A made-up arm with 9 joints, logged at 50 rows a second.
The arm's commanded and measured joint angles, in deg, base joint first. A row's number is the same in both.
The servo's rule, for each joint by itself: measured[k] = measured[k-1] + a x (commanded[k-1-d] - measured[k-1]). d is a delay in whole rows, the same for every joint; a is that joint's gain. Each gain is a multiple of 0.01, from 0.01 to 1. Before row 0 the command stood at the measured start. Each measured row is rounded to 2 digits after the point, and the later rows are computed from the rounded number. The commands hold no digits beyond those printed.
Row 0, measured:
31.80, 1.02, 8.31, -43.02, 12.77, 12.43, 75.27, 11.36, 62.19
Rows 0 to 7, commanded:
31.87, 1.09, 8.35, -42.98, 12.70, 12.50, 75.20, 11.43, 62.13
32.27, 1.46, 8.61, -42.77, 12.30, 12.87, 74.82, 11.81, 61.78
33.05, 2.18, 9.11, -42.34, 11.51, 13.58, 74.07, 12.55, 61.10
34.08, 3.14, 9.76, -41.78, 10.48, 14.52, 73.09, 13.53, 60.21
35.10, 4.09, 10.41, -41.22, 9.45, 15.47, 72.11, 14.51, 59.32
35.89, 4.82, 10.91, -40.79, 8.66, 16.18, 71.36, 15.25, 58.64
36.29, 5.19, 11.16, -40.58, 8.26, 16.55, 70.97, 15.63, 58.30
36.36, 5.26, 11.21, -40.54, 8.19, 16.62, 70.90, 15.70, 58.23
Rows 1 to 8, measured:
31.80, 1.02, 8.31, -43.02, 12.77, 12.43, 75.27, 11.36, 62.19
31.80, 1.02, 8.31, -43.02, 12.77, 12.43, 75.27, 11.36, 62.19
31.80, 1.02, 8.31, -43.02, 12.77, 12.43, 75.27, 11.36, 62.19
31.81, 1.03, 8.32, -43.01, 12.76, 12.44, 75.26, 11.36, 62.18
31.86, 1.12, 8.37, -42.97, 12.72, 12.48, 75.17, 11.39, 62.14
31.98, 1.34, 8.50, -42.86, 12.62, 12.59, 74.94, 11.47, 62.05
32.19, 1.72, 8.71, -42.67, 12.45, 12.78, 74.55, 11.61, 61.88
32.48, 2.22, 9.00, -42.41, 12.21, 13.05, 74.04, 11.81, 61.65
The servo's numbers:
d 3
a 0.10 0.21 0.17 0.18 0.08 0.10 0.21 0.07 0.09

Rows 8 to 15, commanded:
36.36, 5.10, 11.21, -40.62, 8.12, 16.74, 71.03, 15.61, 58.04
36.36, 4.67, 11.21, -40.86, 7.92, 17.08, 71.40, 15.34, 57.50
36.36, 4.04, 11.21, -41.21, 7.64, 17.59, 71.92, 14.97, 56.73
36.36, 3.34, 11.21, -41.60, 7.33, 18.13, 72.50, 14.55, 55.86
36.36, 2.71, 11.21, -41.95, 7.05, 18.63, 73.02, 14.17, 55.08
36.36, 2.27, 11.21, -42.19, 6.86, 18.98, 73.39, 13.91, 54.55
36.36, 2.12, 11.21, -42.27, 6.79, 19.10, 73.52, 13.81, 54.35
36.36, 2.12, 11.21, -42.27, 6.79, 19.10, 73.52, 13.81, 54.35
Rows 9 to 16, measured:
32.82, 2.77, 9.32, -42.12, 11.93, 13.36, 73.48, 12.05, 61.38
33.17, 3.28, 9.63, -41.84, 11.64, 13.68, 72.95, 12.30, 61.10
33.49, 3.70, 9.90, -41.61, 11.36, 13.97, 72.52, 12.54, 60.84
33.78, 3.99, 10.12, -41.43, 11.10, 14.25, 72.21, 12.75, 60.59
34.04, 4.13, 10.31, -41.33, 10.85, 14.53, 72.04, 12.93, 60.31
34.27, 4.11, 10.46, -41.31, 10.59, 14.84, 72.01, 13.07, 59.99
34.48, 3.95, 10.59, -41.36, 10.33, 15.17, 72.11, 13.17, 59.62
34.67, 3.69, 10.70, -41.47, 10.07, 15.52, 72.30, 13.24, 59.21

